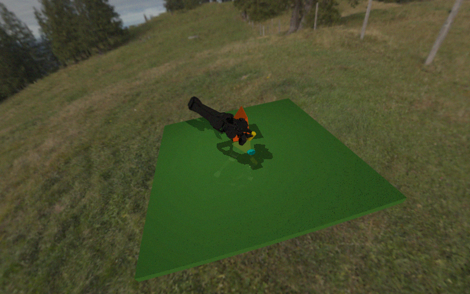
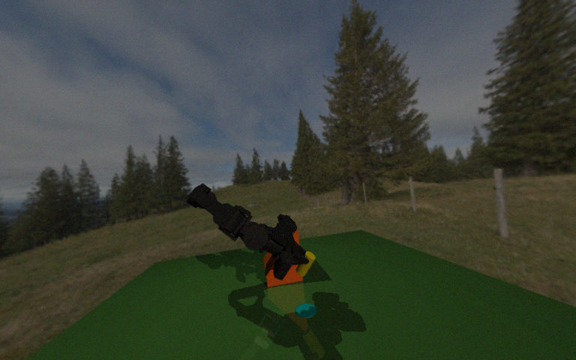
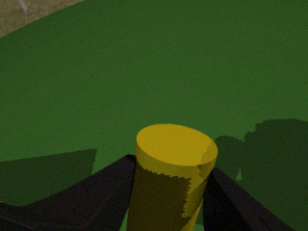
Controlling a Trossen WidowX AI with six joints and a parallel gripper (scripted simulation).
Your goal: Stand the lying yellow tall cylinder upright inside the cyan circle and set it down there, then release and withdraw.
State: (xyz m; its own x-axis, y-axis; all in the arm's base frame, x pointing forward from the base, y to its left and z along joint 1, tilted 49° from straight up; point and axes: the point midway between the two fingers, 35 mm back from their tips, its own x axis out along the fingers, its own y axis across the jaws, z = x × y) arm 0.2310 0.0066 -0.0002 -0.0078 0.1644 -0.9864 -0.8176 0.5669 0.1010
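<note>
The cyan circle is 130 mm below my gripper tip, 30 mm to the right of it and 20 mm ahead of it. Also, from my gripper tip: yellow tall cylinder 20 mm below, 10 mm to the right, 10 mm behind.
</note>
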